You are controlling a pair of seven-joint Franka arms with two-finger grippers.
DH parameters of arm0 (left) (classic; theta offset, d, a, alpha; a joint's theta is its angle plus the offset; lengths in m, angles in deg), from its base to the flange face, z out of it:
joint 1: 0 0.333 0 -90
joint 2: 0 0 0 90
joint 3: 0 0.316 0.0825 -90
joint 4: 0 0 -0.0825 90
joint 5: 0 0.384 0 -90
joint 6: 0 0 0.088 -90
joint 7: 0 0.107 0 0
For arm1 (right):
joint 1: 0 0.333 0 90
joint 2: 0 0 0 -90
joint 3: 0 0.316 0.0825 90
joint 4: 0 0 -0.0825 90
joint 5: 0 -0.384 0 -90
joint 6: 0 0 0.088 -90
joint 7: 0 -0.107 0 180
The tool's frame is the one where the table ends.
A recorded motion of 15 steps. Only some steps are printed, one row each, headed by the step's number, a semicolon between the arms.
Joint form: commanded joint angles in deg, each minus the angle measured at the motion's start. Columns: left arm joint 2, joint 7, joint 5, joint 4, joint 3, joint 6, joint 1; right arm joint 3, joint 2, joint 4, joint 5, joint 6, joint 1, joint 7.
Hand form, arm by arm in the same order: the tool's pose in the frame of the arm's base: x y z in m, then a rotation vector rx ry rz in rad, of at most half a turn. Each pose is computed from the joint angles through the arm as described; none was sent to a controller.
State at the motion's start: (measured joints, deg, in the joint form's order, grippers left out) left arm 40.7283 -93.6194 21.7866 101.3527 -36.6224 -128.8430 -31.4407; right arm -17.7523 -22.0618 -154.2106 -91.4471 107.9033 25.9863 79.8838
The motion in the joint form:
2: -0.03 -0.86 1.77 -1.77 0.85 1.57 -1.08; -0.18 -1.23 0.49 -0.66 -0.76 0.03 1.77
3: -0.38 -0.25 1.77 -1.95 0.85 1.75 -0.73; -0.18 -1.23 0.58 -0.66 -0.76 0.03 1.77
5: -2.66 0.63 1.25 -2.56 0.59 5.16 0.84; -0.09 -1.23 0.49 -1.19 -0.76 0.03 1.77
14: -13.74 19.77 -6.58 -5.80 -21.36 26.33 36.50; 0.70 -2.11 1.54 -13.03 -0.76 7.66 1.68
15: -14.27 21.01 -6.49 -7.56 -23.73 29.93 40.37; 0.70 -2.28 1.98 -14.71 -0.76 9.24 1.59
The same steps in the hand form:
2: 0.2887 -0.5898 0.2231 -3.0540 -0.4522 0.1386; 0.3040 0.0989 0.0941 -1.9898 -0.0392 0.1093
3: 0.2937 -0.5887 0.2274 -3.0594 -0.4473 0.1311; 0.3048 0.0990 0.0943 -1.9896 -0.0404 0.1079
5: 0.3115 -0.5795 0.2501 -3.0370 -0.4680 0.1020; 0.3045 0.0995 0.0942 -1.9884 -0.0320 0.1035
14: 0.4498 -0.4362 0.4256 -3.0474 -0.4857 0.2804; 0.3069 0.1475 0.0926 -1.9673 0.0103 0.0453
15: 0.4643 -0.4150 0.4467 -3.0357 -0.5033 0.2864; 0.3079 0.1571 0.0929 -1.9635 0.0075 0.0387

